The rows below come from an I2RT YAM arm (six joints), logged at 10 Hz.
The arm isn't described. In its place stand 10 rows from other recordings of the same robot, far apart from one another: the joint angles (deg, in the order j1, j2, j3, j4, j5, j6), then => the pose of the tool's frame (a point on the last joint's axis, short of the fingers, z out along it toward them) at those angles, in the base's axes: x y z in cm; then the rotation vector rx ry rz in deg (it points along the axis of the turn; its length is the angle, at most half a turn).
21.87, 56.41, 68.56, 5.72, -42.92, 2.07 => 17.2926 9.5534 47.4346 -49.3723 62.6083 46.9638
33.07, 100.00, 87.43, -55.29, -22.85, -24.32 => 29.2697 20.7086 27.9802 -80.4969 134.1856 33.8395
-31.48, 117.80, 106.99, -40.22, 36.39, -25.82 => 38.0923 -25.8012 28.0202 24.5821 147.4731 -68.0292
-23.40, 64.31, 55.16, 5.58, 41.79, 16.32 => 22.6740 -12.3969 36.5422 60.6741 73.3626 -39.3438
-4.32, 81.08, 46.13, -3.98, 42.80, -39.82 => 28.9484 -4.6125 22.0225 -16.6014 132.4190 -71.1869
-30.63, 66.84, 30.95, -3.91, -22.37, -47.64 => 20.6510 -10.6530 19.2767 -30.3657 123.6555 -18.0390
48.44, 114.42, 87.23, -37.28, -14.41, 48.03 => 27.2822 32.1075 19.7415 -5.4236 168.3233 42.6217
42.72, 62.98, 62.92, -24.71, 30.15, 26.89 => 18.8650 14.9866 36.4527 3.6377 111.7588 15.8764
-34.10, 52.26, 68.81, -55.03, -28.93, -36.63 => 14.0893 -7.4595 38.4141 -17.9148 121.8946 -8.4274
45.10, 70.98, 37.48, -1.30, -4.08, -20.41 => 18.2653 18.6880 21.5399 -69.9882 104.4611 18.4261
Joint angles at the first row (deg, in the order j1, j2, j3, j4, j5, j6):
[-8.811 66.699 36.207 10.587 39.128 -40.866]
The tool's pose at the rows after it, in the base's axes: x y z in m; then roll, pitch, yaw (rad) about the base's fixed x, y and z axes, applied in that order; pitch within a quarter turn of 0, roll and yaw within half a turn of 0:
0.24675, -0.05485, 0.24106, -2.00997, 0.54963, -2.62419
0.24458, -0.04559, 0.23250, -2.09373, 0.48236, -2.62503
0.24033, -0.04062, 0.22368, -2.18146, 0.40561, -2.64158
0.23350, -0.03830, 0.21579, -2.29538, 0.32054, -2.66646
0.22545, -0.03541, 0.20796, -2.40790, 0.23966, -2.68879
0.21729, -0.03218, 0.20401, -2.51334, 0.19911, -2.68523
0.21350, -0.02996, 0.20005, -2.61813, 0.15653, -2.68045
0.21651, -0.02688, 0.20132, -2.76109, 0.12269, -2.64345
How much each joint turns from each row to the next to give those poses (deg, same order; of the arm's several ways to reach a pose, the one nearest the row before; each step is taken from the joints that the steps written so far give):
[0.991 0.437 1.113 -7.282 -3.445 1.180]
[1.949 0.232 0.403 -6.277 -0.851 0.912]
[0.948 0.406 0.536 -6.908 -0.949 1.036]
[0.131 0.451 1.080 -8.852 -2.270 1.524]
[0.226 0.593 0.814 -8.320 -2.443 1.826]
[0.084 -0.284 0.359 -6.062 -4.070 0.918]
[-0.109 1.069 0.956 -5.179 -4.070 0.429]
[-0.167 2.675 3.181 -6.109 -6.669 -1.185]

